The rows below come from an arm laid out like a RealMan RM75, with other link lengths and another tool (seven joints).
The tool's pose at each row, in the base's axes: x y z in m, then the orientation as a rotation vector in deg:
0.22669 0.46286 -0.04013 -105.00 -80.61 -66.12
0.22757 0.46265 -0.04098 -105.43 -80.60 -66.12
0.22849 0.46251 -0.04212 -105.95 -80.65 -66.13
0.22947 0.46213 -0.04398 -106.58 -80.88 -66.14
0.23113 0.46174 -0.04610 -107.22 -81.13 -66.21
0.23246 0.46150 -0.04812 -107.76 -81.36 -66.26
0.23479 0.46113 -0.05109 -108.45 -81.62 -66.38
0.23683 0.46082 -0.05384 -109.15 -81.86 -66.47
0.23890 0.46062 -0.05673 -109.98 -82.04 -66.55
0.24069 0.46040 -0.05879 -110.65 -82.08 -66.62
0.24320 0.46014 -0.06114 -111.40 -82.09 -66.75
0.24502 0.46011 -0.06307 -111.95 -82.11 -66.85
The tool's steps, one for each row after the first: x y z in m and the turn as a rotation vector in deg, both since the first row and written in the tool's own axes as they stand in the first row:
-0.00077 0.00084 0.00049 -0.26 -0.27 0.07
-0.00176 0.00167 0.00120 -0.58 -0.61 0.10
-0.00349 0.00258 0.00207 -0.97 -1.10 0.02
-0.00539 0.00412 0.00325 -1.40 -1.59 -0.10
-0.00716 0.00531 0.00442 -1.76 -2.01 -0.21
-0.00974 0.00742 0.00622 -2.25 -2.52 -0.35
-0.01213 0.00925 0.00789 -2.73 -3.03 -0.46
-0.01458 0.01107 0.00972 -3.28 -3.61 -0.51
-0.01634 0.01268 0.01106 -3.74 -4.02 -0.48
-0.01831 0.01498 0.01272 -4.28 -4.45 -0.45
-0.01987 0.01658 0.01416 -4.68 -4.77 -0.44

